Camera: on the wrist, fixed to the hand. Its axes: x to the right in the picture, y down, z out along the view.
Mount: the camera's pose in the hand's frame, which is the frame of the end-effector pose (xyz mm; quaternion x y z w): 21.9 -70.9 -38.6 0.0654 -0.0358 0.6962 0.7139
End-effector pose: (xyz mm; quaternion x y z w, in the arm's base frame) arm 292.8 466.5 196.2 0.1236 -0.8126 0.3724 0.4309
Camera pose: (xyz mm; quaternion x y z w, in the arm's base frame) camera 340.2 447.5 262.5 -0.4360 -0.6573 0.6146 0.0112
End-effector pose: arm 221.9 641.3 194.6 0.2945 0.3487 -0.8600 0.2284
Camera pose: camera 177.1 711.8 190.5 0.4372 -0.0205 -0.4883 0.7550
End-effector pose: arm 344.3 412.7 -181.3 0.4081 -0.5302 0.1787 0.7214
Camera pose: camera 425.3 396.2 -193.7 -0.0242 -0.6768 0.6499 0.3449
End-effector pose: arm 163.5 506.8 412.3 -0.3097 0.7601 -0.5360 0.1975
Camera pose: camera 141.5 502.0 492.9 0.3018 0.7162 -0.2838 0.5617
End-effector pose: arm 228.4 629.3 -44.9 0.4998 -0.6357 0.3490 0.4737
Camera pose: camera 305.5 639.8 -14.3 -0.0423 -0.7959 0.6026 0.0398
